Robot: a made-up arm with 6 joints.
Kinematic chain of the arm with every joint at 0, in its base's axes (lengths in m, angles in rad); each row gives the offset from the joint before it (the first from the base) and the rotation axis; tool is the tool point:
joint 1: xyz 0 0 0.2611 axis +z
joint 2: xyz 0 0 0 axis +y
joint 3: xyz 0 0 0.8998 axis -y
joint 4: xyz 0 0 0 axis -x
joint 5: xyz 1.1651 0 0 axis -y
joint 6: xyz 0 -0.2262 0 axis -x
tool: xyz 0 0 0
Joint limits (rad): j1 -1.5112..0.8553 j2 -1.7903..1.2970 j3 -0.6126..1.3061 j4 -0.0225..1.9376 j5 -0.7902..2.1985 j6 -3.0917..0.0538
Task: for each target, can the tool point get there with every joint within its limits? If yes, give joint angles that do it. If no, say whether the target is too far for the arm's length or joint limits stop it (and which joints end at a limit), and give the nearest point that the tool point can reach.
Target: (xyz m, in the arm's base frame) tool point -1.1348 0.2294 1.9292
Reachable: yes | joints -0.3176 -0.8628 0.9608 0.9233 0.8169 -0.6023
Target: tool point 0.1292 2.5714 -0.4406
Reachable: no: too far | nearest point -0.0412 2.0528 -0.0931 | short by 0.647 m
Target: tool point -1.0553 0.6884 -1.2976
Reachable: no: joint limits stop it (at a limit: joint 2, joint 3) | nearest point -1.7189 1.1213 -0.1082 | short by 1.429 m
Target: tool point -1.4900 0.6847 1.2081
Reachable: yes | joints -0.5497 -1.5366 0.6075 0.5355 0.8377 -2.0930
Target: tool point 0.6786 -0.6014 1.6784
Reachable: yes | joints -0.5249 -0.1756 0.1778 0.6481 1.6010 -0.6623
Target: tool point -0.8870 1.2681 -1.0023
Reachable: no: joint limits stop it (at a limit: joint 2, joint 3) | nearest point -1.1763 1.6818 -0.1082 | short by 1.027 m
